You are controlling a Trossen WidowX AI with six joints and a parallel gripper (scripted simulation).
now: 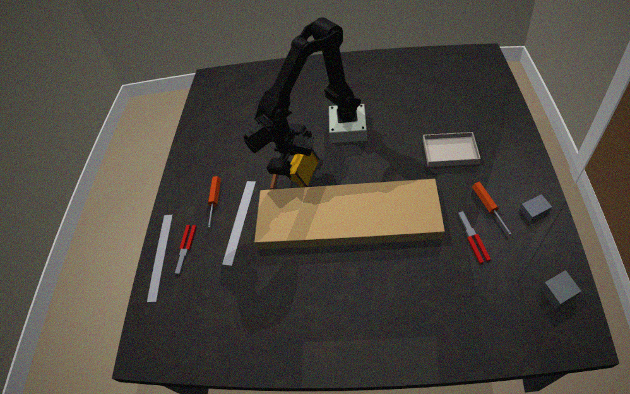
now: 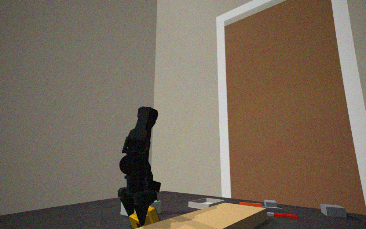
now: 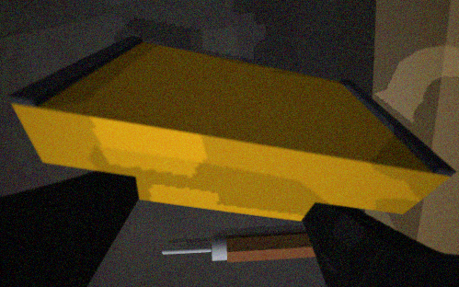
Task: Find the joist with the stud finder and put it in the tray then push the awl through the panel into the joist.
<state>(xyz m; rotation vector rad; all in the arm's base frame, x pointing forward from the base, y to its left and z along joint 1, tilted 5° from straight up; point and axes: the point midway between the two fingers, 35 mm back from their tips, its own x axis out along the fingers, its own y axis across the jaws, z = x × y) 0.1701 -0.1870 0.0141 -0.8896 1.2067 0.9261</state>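
My gripper tip is 60 mm to the left of the awl, 20 mm above it and 10 mm past it. From my gripper tip the other things lie so: white tray 500 mm to the left, 10 mm below, 10 mm behind; then yellow stud finder 20 mm ahead.
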